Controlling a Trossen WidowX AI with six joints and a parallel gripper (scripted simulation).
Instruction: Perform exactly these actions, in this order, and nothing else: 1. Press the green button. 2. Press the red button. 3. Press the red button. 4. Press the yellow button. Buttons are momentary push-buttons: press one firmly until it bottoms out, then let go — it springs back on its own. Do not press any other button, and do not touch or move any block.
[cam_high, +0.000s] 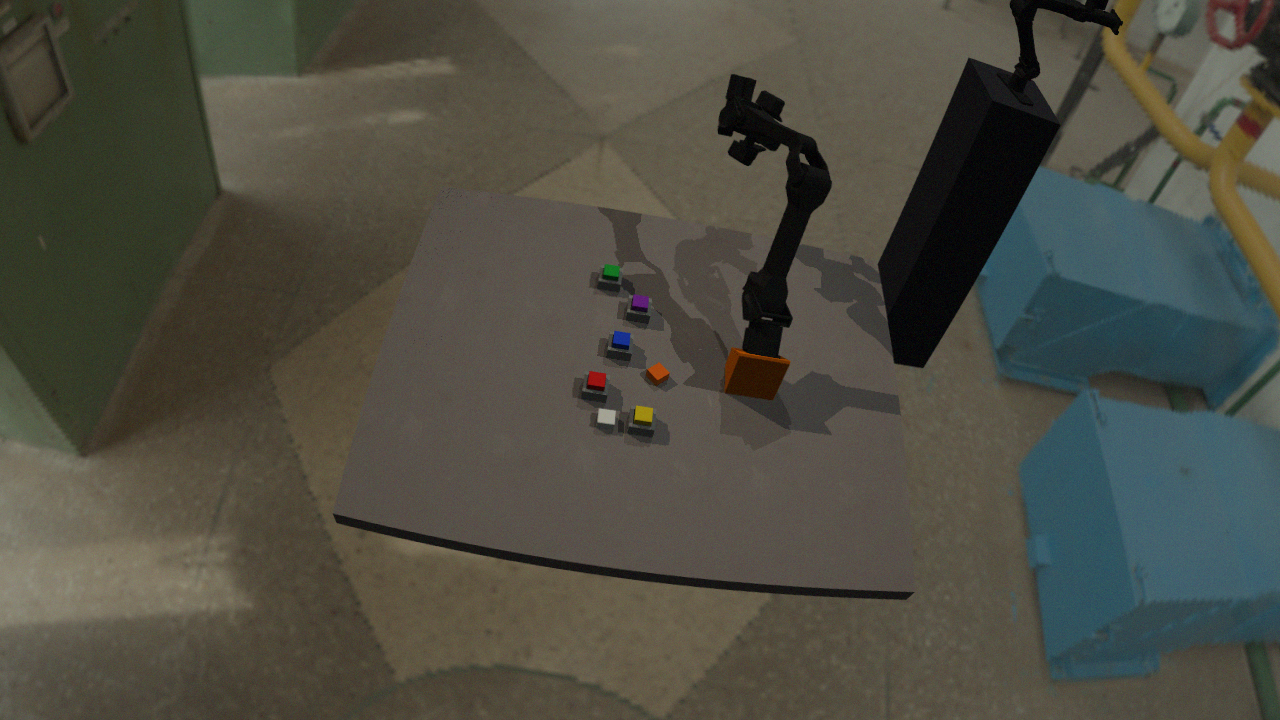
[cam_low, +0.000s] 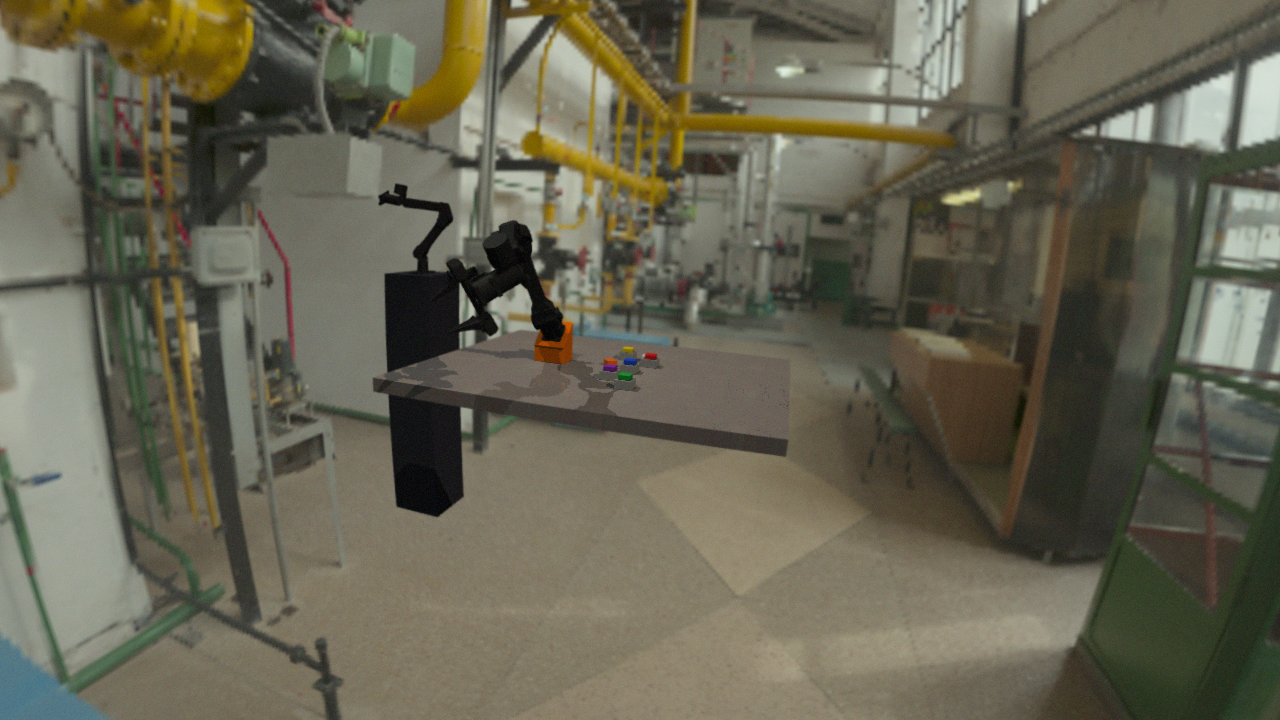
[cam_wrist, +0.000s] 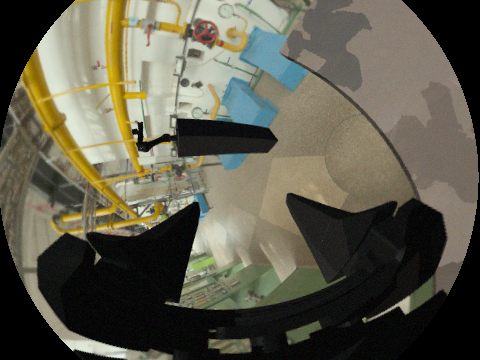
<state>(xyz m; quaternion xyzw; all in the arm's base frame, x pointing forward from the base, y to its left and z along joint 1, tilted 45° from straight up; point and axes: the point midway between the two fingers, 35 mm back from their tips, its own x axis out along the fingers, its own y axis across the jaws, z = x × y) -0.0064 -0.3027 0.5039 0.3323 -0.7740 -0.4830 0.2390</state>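
The green button is 380 mm to the left of my gripper tip, 330 mm ahead of it and 180 mm below it. From my gripper tip the other things lie so: orange block (610 mm to the left, 220 mm ahead, 200 mm below); blue button (560 mm to the left, 300 mm ahead, 180 mm below); purple button (450 mm to the left, 270 mm ahead, 180 mm below).
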